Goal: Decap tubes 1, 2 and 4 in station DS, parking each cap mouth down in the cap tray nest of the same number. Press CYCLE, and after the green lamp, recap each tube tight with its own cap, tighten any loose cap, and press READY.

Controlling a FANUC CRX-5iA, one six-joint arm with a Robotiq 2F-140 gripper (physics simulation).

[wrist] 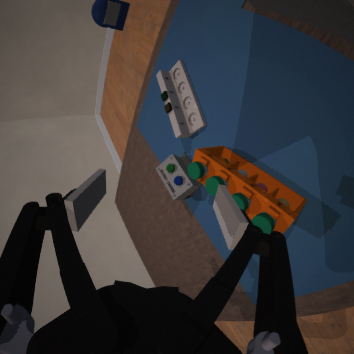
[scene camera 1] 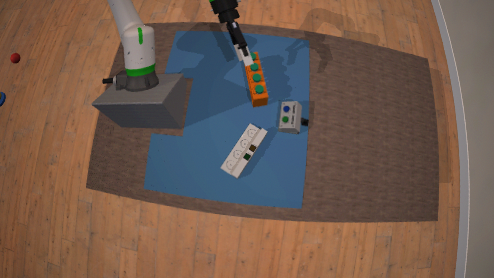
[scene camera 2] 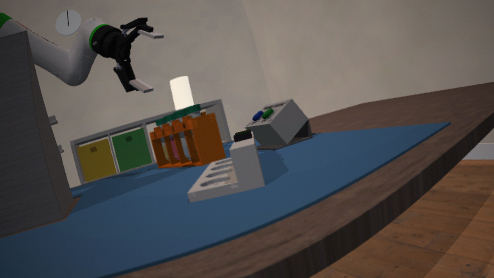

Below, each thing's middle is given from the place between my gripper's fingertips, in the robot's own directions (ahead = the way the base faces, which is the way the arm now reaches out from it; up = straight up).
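The grey button box [scene camera 2: 278, 125] is there in the scene, and I see where my gripper is relative to it: 140 mm to the left of the box, 200 mm above it and 210 mm short of it.
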